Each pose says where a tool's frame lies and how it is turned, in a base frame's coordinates. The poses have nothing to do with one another.
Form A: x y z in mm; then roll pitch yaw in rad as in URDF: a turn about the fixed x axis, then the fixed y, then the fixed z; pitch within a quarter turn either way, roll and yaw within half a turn.
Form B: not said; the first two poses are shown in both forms.
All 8 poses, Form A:
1: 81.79, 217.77, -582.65, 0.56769, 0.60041, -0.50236
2: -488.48, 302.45, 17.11, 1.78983, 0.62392, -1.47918
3: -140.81, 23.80, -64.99, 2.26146, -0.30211, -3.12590
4: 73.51, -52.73, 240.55, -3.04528, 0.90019, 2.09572
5: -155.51, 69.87, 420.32, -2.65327, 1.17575, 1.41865
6: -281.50, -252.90, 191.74, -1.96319, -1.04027, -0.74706
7: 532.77, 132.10, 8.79, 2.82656, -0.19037, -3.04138
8: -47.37, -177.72, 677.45, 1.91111, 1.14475, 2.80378
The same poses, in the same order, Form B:
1:
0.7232, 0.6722, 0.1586
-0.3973, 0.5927, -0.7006
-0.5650, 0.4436, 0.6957
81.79, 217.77, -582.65

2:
0.0743, -0.1642, -0.9836
-0.8082, -0.5878, 0.0371
-0.5842, 0.7922, -0.1763
-488.48, 302.45, 17.11

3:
-0.9546, 0.2193, -0.2016
-0.0150, 0.6406, 0.7678
0.2975, 0.7359, -0.6082
-140.81, 23.80, -64.99

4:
-0.3114, 0.8991, 0.3076
0.5378, 0.4336, -0.7230
-0.7834, -0.0598, -0.6186
73.51, -52.73, 240.55

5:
0.0583, 0.8073, -0.5873
0.3804, -0.5619, -0.7346
-0.9230, -0.1806, -0.3399
-155.51, 69.87, 420.32

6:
0.3712, 0.3249, 0.8698
-0.3438, -0.8221, 0.4538
0.8625, -0.4675, -0.1935
-281.50, -252.90, 191.74

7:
-0.9770, -0.0368, -0.2100
-0.0982, 0.9519, 0.2903
0.1892, 0.3042, -0.9336
532.77, 132.10, 8.79

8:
-0.3899, -0.6992, 0.5992
0.1370, 0.5994, 0.7886
-0.9106, 0.3896, -0.1379
-47.37, -177.72, 677.45

